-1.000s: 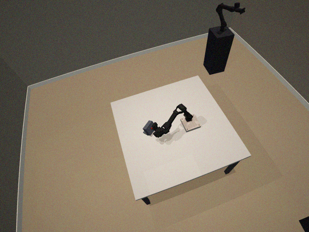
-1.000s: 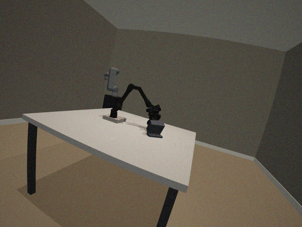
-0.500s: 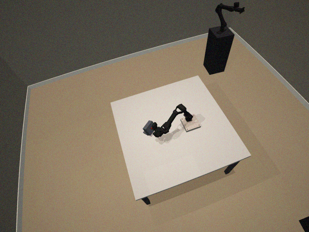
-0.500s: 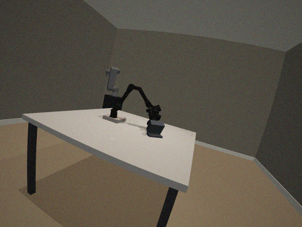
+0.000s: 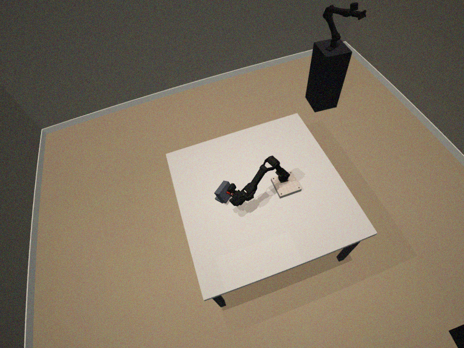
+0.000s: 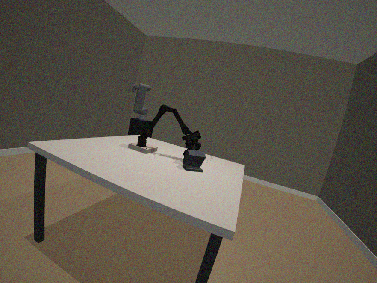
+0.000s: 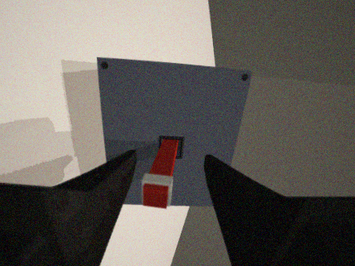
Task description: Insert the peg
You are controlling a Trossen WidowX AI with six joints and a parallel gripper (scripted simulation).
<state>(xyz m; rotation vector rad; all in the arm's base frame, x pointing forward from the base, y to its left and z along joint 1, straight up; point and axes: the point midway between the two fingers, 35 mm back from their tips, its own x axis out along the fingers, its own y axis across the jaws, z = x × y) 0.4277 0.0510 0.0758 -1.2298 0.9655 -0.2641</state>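
Right now the red square-sided peg is 10 mm behind my gripper tip and 10 mm to the left of it. Also, from my gripper tip: sloped panel 30 mm ahead, 30 mm to the right, 20 mm below.
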